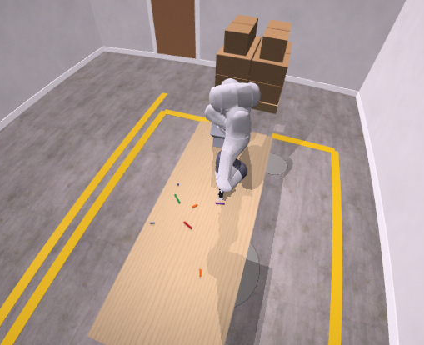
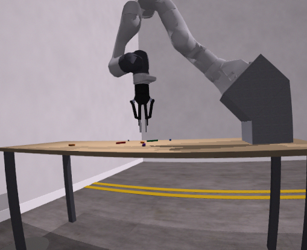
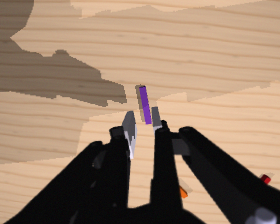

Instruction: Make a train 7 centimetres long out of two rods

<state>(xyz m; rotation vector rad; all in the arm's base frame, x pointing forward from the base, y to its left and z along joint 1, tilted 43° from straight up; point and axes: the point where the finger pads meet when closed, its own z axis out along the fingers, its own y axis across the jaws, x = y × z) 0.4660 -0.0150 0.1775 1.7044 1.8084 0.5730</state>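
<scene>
Now: the purple rod 10 cm below my hand. From my hand the other things lie so: small blue rod: 13 cm behind, 30 cm to the right, 10 cm below; then red rod: 18 cm ahead, 19 cm to the right, 10 cm below; then green rod: 1 cm behind, 29 cm to the right, 10 cm below.
</scene>
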